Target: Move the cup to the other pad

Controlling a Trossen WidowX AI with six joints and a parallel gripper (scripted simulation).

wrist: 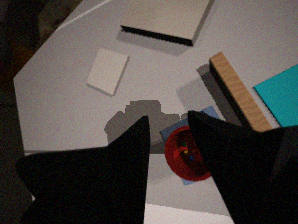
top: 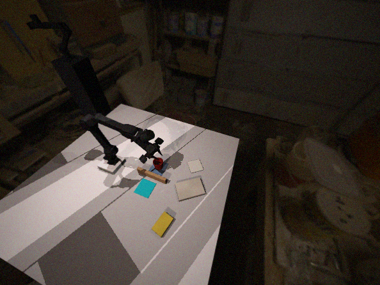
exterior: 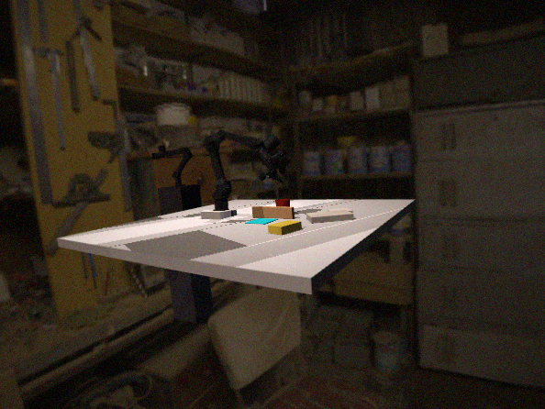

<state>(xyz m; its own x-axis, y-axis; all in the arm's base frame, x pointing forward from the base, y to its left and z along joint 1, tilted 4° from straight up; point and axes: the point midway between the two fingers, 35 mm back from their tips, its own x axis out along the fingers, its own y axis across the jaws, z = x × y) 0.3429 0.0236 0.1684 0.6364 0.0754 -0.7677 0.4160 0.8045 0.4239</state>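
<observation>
Right now my gripper tip is 40 mm past the red cup, 20 mm to the right of it and 130 mm above it. Also, from my gripper tip: cyan pad 70 mm behind, 160 mm to the right, 170 mm below; then wooden block 50 mm behind, 70 mm to the right, 150 mm below; then blue pad 40 mm behind, 20 mm to the left, 170 mm below.
</observation>
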